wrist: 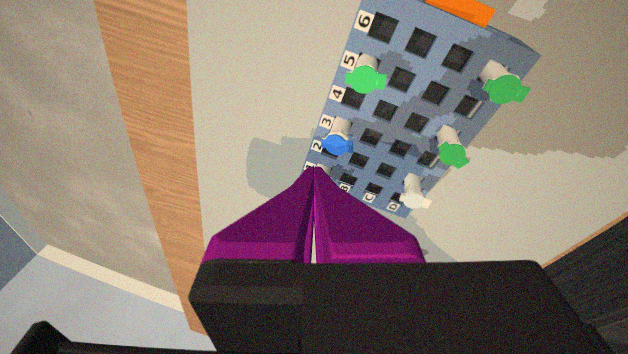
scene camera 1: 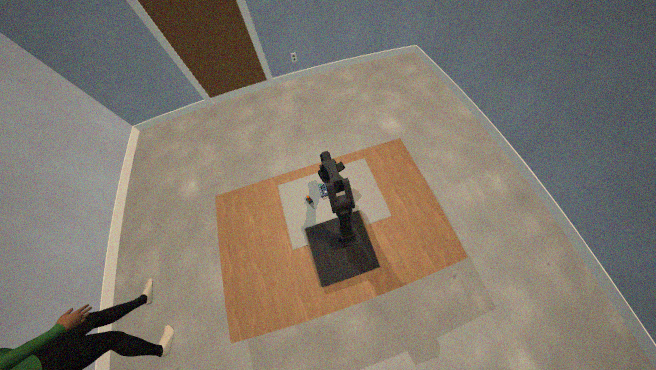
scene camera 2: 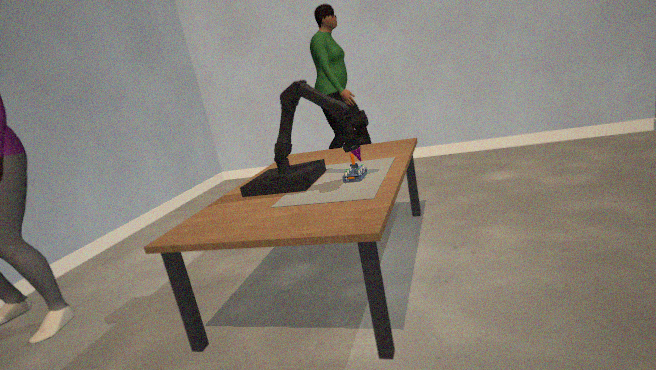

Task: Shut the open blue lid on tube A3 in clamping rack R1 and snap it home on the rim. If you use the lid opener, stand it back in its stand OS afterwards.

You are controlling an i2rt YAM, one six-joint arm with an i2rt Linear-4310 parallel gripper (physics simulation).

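Places are measured from the arm's base along level axes (x ahead, y left, z up), in millimetres.
Pixels of known places: gripper, fingertip midpoint: (wrist: 314, 177) (scene camera 1: 324, 180) (scene camera 2: 360, 161); arm's base, link origin: (scene camera 1: 346, 239) (scene camera 2: 285, 173).
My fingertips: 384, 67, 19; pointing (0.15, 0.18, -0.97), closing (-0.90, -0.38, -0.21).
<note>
Ahead of a thing's pixels: the offset from my fingertips to its top centre, as dx, dy, dz. "spot": to the spot under its first point. Level surfaces: height alone.
The blue clamping rack R1 @(-32, -22, -24) (wrist: 417, 82) (scene camera 2: 354, 174) (scene camera 1: 323, 190) stands on the pale mat. In the wrist view tube A3 @(spot: -4, -10, -38) (wrist: 341, 126) stands beside label 3, and its blue lid @(-5, -4, -25) (wrist: 337, 144) shows as a disc over the tube's top. Whether it is snapped on the rim cannot be told. My gripper (wrist: 314, 177) (scene camera 2: 359, 159) is shut and empty. Its purple fingertips are over the label 1 end of column A, below the blue lid in the wrist view, and partly hide a whitish tube there. An orange tool @(-93, +121, +9) (scene camera 2: 352, 159) (scene camera 1: 308, 199), apparently the lid opener, stands upright near the rack.
Tubes with green lids (wrist: 366, 79) (wrist: 507, 89) (wrist: 452, 154) stand in columns A and D, and a tube with a white lid @(-66, +7, -27) (wrist: 415, 201) in column D. An orange part @(spot: -28, -85, -52) (wrist: 465, 10) sits at the rack's label 6 end. The arm's black base (scene camera 1: 342, 257) (scene camera 2: 283, 179) is on the wooden table @(dz -78) (scene camera 1: 260, 265).
</note>
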